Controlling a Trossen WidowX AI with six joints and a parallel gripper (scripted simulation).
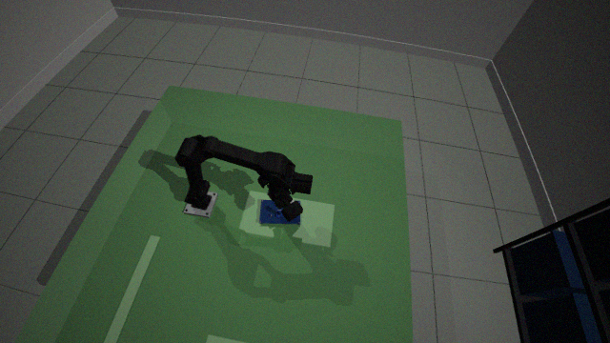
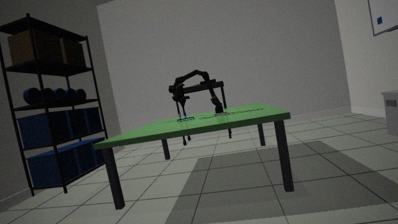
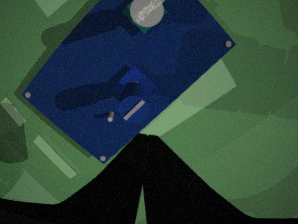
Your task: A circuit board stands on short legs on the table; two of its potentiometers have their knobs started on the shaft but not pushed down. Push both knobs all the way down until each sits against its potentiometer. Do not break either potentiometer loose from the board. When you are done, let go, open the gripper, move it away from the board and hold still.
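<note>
My gripper tip is 30 mm short of the pale knob, 40 mm to the right of it and 60 mm above it.
</note>
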